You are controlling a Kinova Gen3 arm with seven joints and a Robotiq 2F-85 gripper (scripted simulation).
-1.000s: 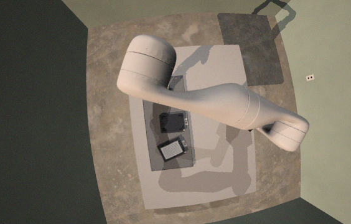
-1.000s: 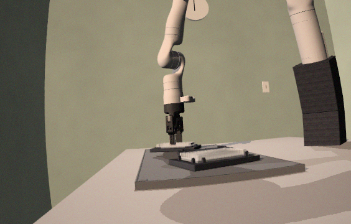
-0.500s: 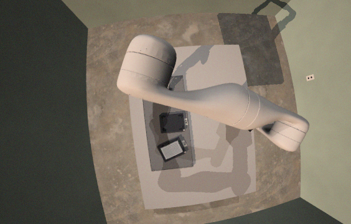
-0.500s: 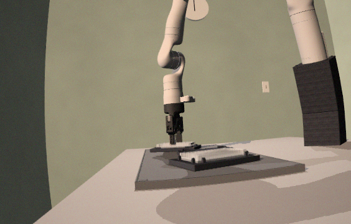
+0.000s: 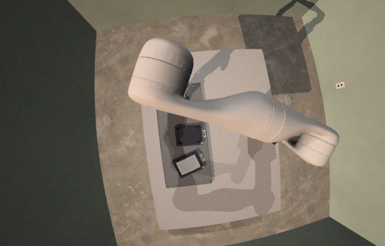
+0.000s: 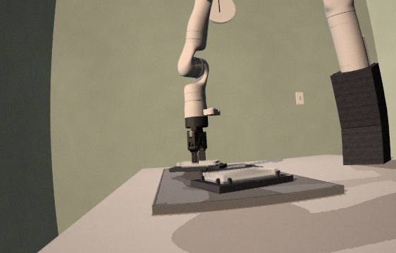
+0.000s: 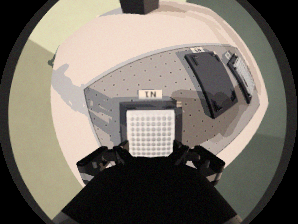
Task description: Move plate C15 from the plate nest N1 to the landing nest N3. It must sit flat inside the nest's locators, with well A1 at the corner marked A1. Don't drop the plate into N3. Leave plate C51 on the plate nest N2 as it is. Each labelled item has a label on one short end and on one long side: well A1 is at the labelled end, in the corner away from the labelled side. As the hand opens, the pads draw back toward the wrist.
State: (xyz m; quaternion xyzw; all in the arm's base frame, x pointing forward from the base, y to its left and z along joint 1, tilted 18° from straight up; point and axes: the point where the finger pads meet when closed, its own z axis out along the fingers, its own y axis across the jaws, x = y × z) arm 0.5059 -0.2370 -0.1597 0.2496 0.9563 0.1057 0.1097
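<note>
The plate nest N1 is 2 cm below my hand. Also, from my hand: nest label (8 cm behind, 5 cm to the left, 3 cm below); black nest N2 (39 cm to the left, 2 cm below); landing nest N3 (4 cm behind, 22 cm to the left, 2 cm below).
</note>
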